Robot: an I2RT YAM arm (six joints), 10 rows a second.
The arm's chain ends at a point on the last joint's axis. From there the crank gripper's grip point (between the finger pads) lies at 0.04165 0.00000 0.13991 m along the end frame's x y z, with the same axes.
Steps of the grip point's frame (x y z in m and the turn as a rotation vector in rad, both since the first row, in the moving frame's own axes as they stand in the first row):
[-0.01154 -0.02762 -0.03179 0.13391 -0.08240 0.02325]
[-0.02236 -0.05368 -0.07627 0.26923 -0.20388 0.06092]
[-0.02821 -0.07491 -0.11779 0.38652 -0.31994 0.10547]
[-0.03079 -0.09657 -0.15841 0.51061 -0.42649 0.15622]
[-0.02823 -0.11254 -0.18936 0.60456 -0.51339 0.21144]
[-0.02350 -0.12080 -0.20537 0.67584 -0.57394 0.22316]
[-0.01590 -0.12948 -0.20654 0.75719 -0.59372 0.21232]
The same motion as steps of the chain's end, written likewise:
[-0.00012 -0.00956 -0.03355 0.13391 -0.08240 0.02325]
[0.00541 -0.01724 -0.07703 0.26923 -0.20388 0.06092]
[0.01414 -0.02254 -0.11414 0.38652 -0.31994 0.10547]
[0.02311 -0.02773 -0.14664 0.51061 -0.42649 0.15622]
[0.03342 -0.03170 -0.16935 0.60456 -0.51339 0.21144]
[0.04360 -0.03105 -0.17774 0.67584 -0.57394 0.22316]
[0.05163 -0.03059 -0.17085 0.75719 -0.59372 0.21232]

